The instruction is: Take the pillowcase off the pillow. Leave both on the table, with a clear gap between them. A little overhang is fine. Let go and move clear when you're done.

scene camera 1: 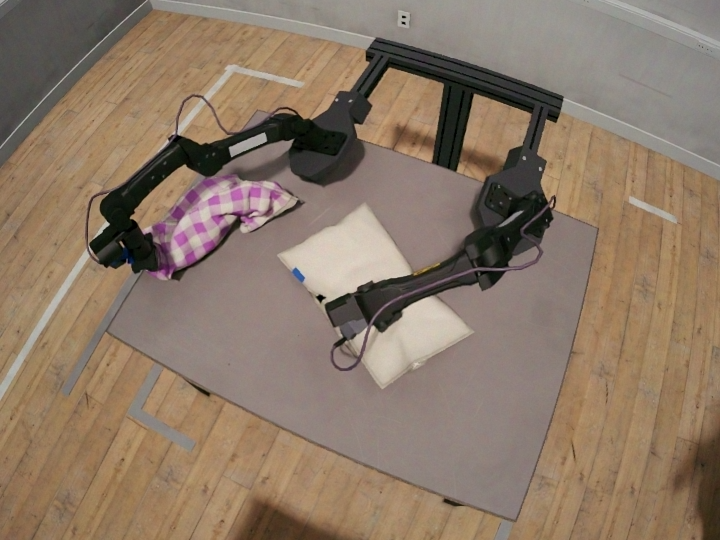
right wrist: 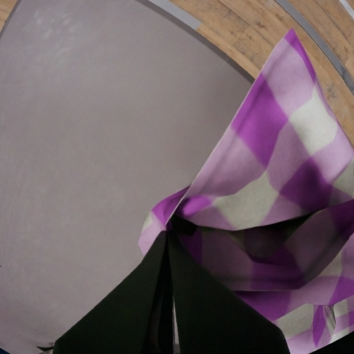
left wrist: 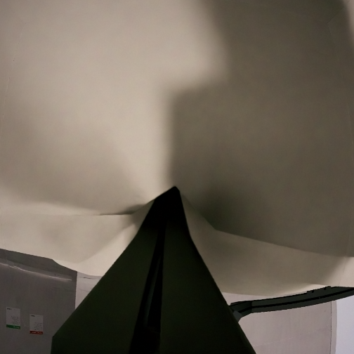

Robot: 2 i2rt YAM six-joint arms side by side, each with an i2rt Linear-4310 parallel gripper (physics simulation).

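The white pillow (scene camera 1: 354, 247) (left wrist: 90, 100) lies on the table with a small blue patch on its edge. The pink-and-white checked pillowcase (scene camera 1: 200, 229) (right wrist: 270, 125) lies bunched and curved at the table's left side, off the pillow, with bare table between them. My left gripper (scene camera 1: 320, 298) (left wrist: 170, 193) is shut on the pillow at its left edge; the cloth puckers around the fingertips. My right gripper (right wrist: 169, 239) is shut on the pillowcase near its open edge; in scene camera 1 its fingertips are hard to make out against the cloth.
The grey table (scene camera 1: 261, 337) (right wrist: 100, 125) has its left edge close to the pillowcase's gripped end. The left forearm (scene camera 1: 430, 284) reaches over the pillow. The right forearm (scene camera 1: 154, 174) passes above and beside the pillowcase. A black frame (scene camera 1: 465, 75) stands behind both arm bases.
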